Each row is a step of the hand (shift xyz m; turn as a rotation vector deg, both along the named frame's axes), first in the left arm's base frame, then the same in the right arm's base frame.
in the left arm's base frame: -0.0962 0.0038 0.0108 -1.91 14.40 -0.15
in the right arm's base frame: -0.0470 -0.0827 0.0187 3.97 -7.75 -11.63
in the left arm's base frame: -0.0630 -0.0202 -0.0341 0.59 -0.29 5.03
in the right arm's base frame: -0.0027 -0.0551 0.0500 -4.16 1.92 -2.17
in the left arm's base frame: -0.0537 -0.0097 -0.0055 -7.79 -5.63 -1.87
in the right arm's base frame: -0.0201 -0.0441 0.0256 -3.35 -4.90 7.79
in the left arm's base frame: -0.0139 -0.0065 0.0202 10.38 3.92 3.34
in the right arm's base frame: -0.0250 -0.0042 0.0003 2.59 8.25 -7.71
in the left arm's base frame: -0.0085 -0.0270 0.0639 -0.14 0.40 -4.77
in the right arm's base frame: -0.0668 0.0202 -0.0034 4.16 -1.50 1.84
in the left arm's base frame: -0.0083 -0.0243 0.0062 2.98 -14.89 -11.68
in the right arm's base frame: -0.0164 0.0045 0.0202 6.44 5.87 17.06
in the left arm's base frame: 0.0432 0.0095 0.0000 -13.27 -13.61 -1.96
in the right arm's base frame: 0.0205 0.0336 -0.0201 -8.05 -6.35 16.13
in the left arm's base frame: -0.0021 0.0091 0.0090 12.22 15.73 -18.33
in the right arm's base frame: -0.0056 -0.0034 -0.0112 25.68 -0.62 -8.53
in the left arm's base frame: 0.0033 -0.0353 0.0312 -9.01 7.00 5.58
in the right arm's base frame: -0.0367 0.0256 0.0151 -6.18 -9.37 -5.94
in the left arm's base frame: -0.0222 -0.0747 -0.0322 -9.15 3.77 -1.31
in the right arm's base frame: -0.0053 0.0038 0.0841 -1.37 -9.89 -0.07
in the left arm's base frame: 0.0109 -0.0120 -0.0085 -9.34 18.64 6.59
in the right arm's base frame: 0.0078 0.0124 0.0110 -3.46 -14.28 -16.19
